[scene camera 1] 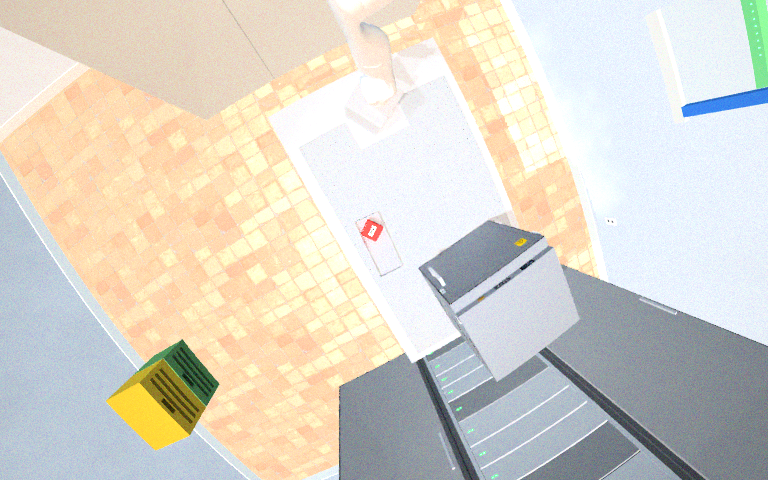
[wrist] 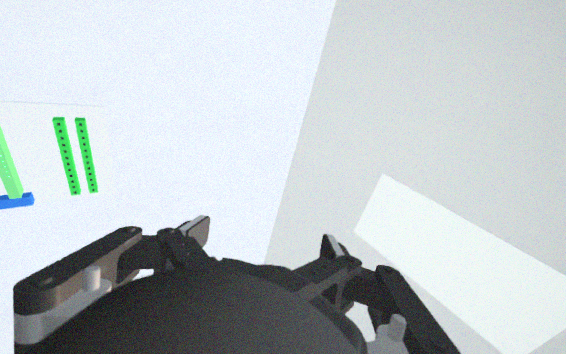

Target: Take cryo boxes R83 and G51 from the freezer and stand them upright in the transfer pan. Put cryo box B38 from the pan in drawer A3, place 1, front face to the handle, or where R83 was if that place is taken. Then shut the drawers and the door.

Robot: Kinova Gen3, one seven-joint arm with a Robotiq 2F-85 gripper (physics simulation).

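The freezer (scene camera 1: pixel 518 314) is a small grey cabinet at the bench's far end in the scene view. Its pale front panel looks shut; the drawers inside are hidden. The transfer pan (scene camera 1: pixel 386 257) is a shallow clear tray on the bench, left of the freezer. A red cryo box with a white label (scene camera 1: pixel 372 230) is in the pan's upper end, turned askew; its label cannot be read. Boxes R83 and G51 cannot be made out. My gripper (wrist: pixel 264 237) is open and empty in the wrist view, against a pale wall and ceiling, away from the freezer and pan.
The pale bench (scene camera 1: pixel 407 164) carries the arm (scene camera 1: pixel 376 62) at its upper end. A dark cabinet with shelf-like panels and green lights (scene camera 1: pixel 526 413) stands beyond the freezer. Yellow (scene camera 1: pixel 152 407) and green (scene camera 1: pixel 195 370) crates are at lower left. Green perforated strips (wrist: pixel 66 155) show in the wrist view.
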